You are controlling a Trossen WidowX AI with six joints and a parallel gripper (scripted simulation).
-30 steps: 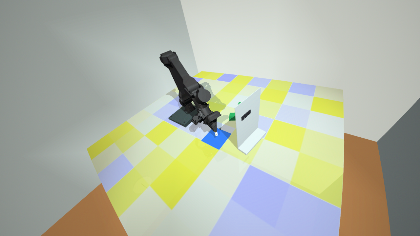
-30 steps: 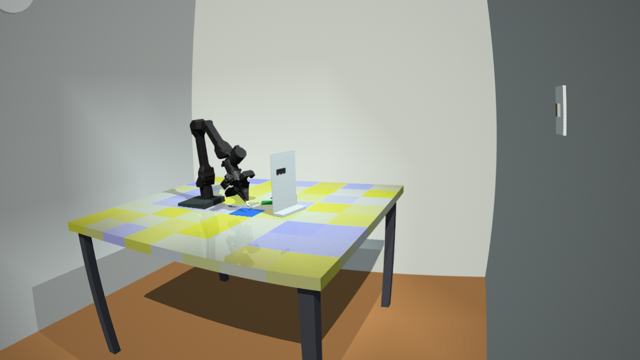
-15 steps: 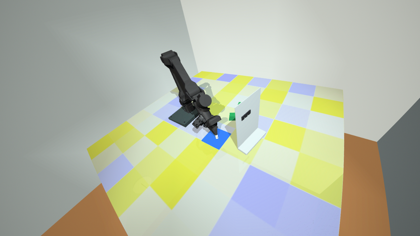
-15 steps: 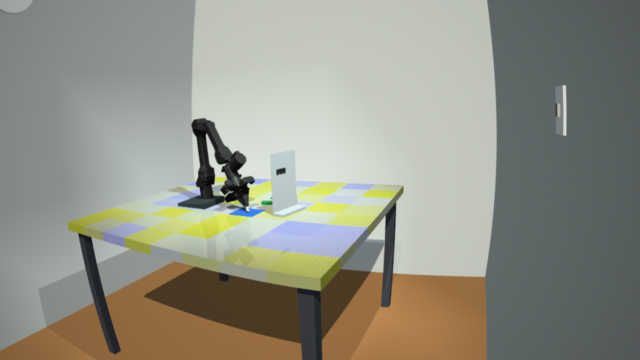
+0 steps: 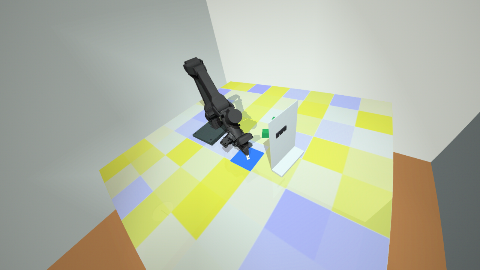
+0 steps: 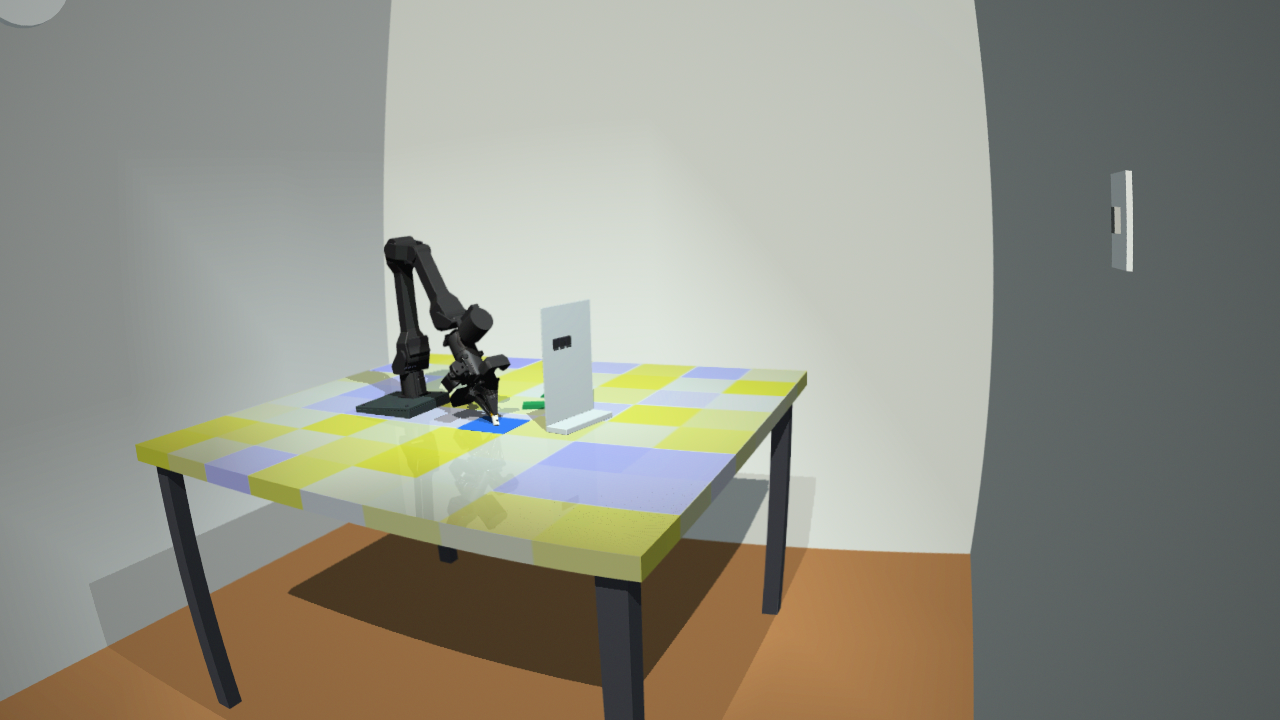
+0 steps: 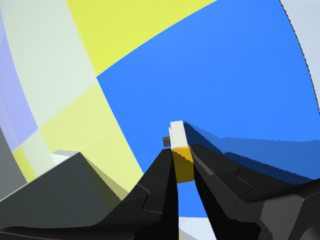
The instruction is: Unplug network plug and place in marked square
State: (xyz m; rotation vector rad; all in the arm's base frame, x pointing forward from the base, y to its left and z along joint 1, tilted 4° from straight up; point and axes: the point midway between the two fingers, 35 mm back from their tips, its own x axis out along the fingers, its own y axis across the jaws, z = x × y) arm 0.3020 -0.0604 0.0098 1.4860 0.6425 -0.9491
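Now: gripper tip right at the network plug. Round my gripper tip: blue square: 1 cm behind, 2 cm below; then upright panel: 14 cm ahead, 8 cm to the left, 9 cm above.
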